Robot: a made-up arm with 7 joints.
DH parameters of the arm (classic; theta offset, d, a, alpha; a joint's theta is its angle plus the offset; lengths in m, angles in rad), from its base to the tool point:
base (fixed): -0.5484 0 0.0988 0
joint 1: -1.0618 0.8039 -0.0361 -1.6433
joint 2: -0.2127 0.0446 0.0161 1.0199
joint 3: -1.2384 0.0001 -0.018 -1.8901
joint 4: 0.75 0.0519 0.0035 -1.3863
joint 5: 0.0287 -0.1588 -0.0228 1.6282
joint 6: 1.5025 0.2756 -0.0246 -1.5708
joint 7: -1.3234 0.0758 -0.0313 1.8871
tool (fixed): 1.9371 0.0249 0 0
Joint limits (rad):
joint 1: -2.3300..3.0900
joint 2: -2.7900..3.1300
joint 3: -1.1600..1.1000
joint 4: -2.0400..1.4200
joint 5: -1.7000..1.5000
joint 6: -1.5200..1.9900
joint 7: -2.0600..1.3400
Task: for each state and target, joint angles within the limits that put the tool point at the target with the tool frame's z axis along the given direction. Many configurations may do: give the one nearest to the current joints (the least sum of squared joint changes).
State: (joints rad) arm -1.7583 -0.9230 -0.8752 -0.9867 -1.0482 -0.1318 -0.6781
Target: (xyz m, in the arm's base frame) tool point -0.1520 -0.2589 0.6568 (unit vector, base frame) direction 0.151 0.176 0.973
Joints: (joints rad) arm -2.1310 -0.0538 -0.7395 -1.3719 -1.5853 0.1561 -1.5004
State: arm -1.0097 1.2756 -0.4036 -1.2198 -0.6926 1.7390 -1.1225
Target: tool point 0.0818 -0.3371 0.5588 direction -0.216 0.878 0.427
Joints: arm -0.8890 1.5389 -0.3429 -0.4319 -0.8717 1.9900 -1.3197
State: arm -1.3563 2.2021 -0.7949 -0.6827 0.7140 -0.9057 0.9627
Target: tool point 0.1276 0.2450 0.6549 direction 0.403 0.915 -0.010
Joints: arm -2.0939 1.3827 -0.7057 0.1841 0.7141 -1.1121 1.2668
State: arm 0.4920 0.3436 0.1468 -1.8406 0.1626 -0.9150 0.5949
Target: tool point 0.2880 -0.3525 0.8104 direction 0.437 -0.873 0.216
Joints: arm 0.3084 0.3298 -0.1984 -1.1304 0.6238 -1.3505 1.0547
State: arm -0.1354 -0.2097 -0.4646 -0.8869 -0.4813 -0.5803 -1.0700
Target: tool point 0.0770 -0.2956 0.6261 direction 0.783 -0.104 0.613
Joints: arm -0.5344 0.0527 -1.1337 -1.6713 -1.2210 -0.7611 -1.1760
